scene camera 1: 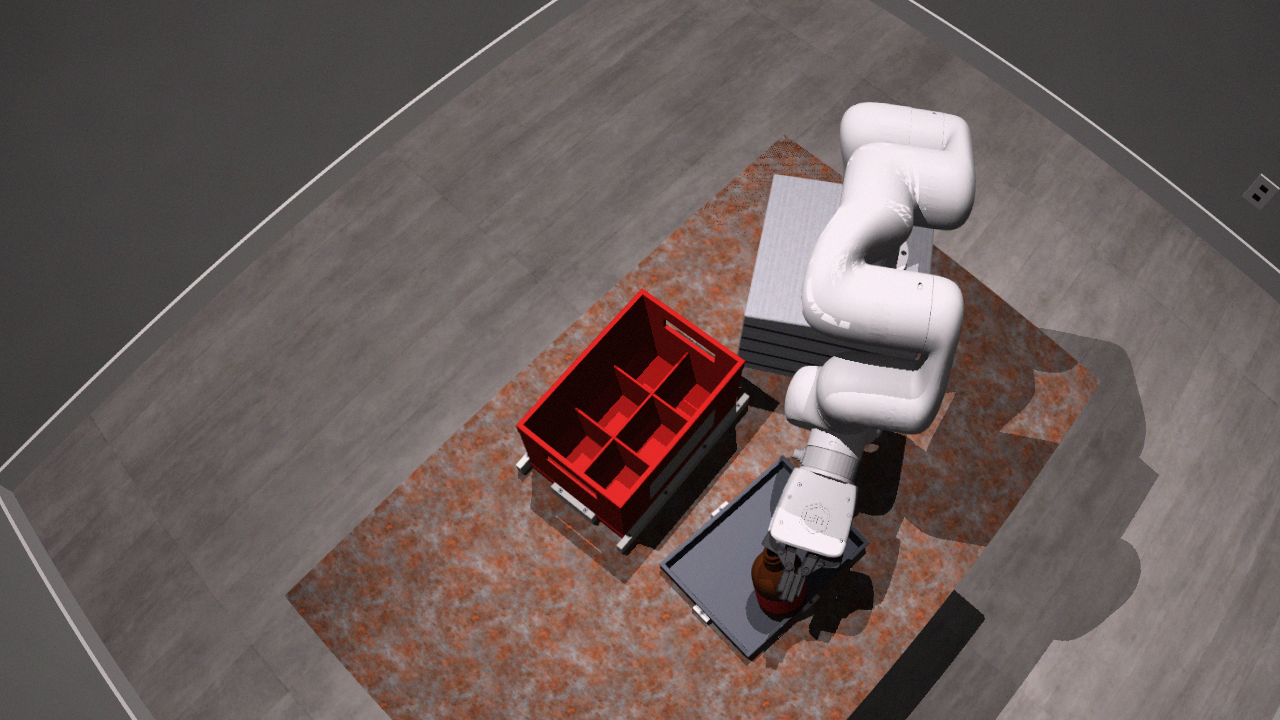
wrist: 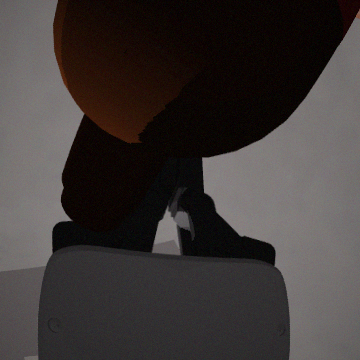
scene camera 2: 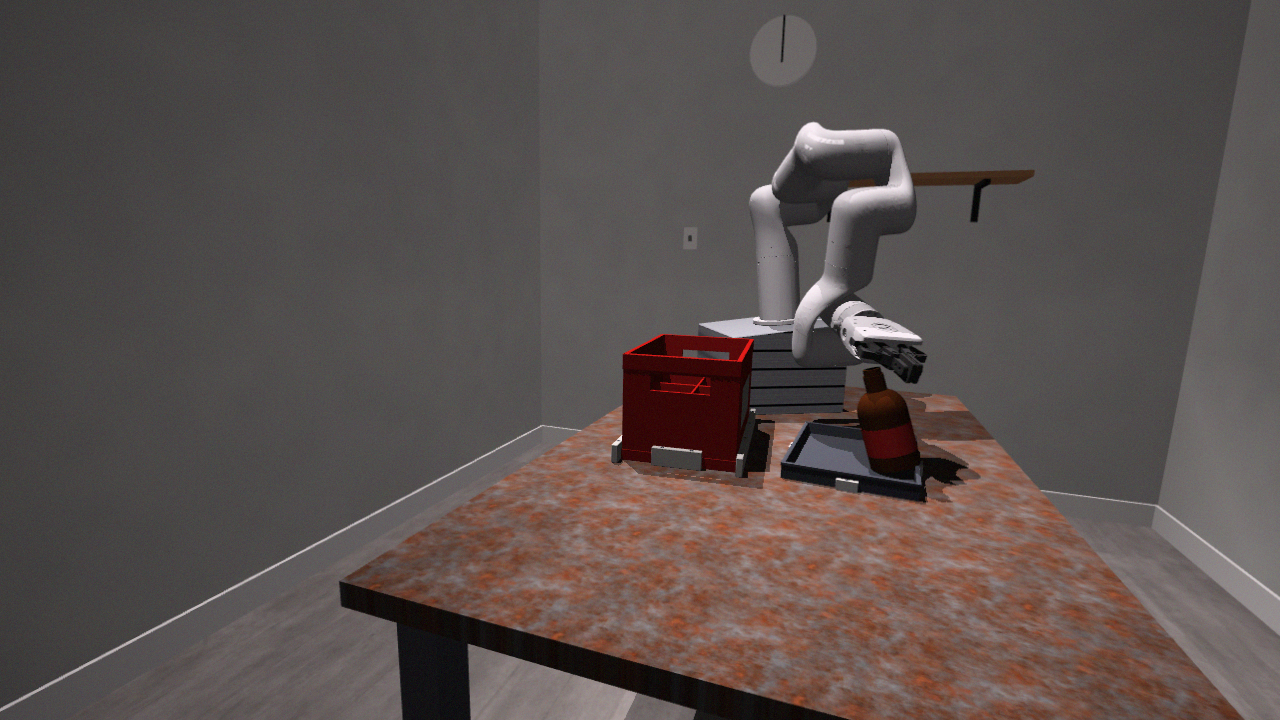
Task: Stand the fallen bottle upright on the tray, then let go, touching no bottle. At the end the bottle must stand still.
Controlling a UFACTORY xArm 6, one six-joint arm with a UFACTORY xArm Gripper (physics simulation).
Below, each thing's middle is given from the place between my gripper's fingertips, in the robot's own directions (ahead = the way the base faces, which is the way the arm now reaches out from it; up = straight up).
My hand is 80 mm above the brown bottle [scene camera 2: 883, 415], 40 mm past it and 30 mm to the left of it.
